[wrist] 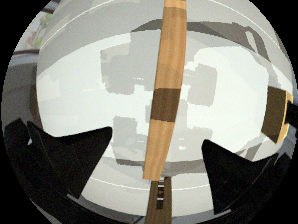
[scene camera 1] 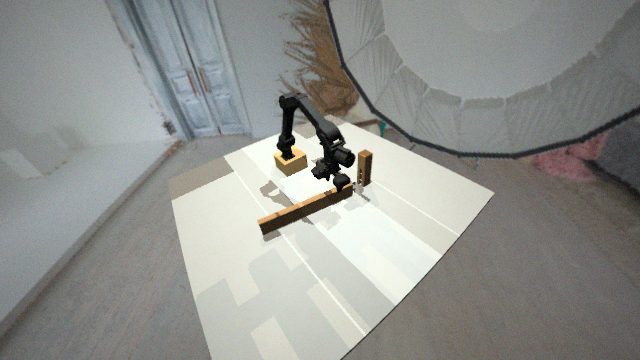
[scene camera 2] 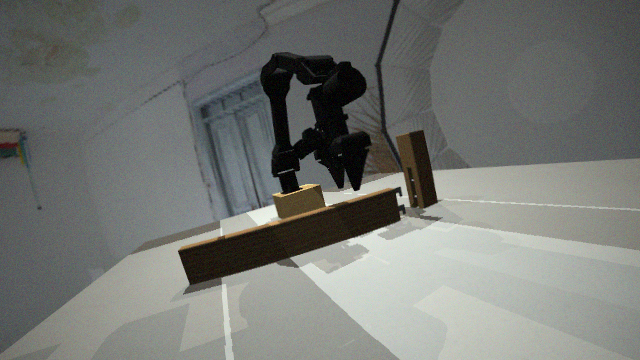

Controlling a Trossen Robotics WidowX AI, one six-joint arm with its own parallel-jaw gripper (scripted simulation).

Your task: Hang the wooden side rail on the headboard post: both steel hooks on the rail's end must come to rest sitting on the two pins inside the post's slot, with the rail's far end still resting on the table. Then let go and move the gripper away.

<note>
The gripper [scene camera 2: 348,189] is open and holds nothing. Also in view: a wooden side rail [scene camera 2: 253,247] and a headboard post [scene camera 2: 416,166].
The wooden side rail shows as well in scene camera 1 [scene camera 1: 307,207]. The gripper also shows in the wrist view [wrist: 158,139].
</note>
